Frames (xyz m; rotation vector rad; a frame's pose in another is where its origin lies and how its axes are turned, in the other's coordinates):
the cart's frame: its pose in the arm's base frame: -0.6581 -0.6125 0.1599 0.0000 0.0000 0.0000
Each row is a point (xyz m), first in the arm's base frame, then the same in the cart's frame.
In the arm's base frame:
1: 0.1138 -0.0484 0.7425
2: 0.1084 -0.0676 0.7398
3: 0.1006 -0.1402 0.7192
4: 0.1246 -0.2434 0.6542
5: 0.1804 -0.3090 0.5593
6: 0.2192 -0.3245 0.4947
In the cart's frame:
1: 0.7719 0.5641 0.5826
2: 0.7665 0.5449 0.5799
3: 0.7587 0.4723 0.5593
4: 0.7827 0.3691 0.4943
5: 0.8385 0.3035 0.3994
6: 0.8773 0.2880 0.3348

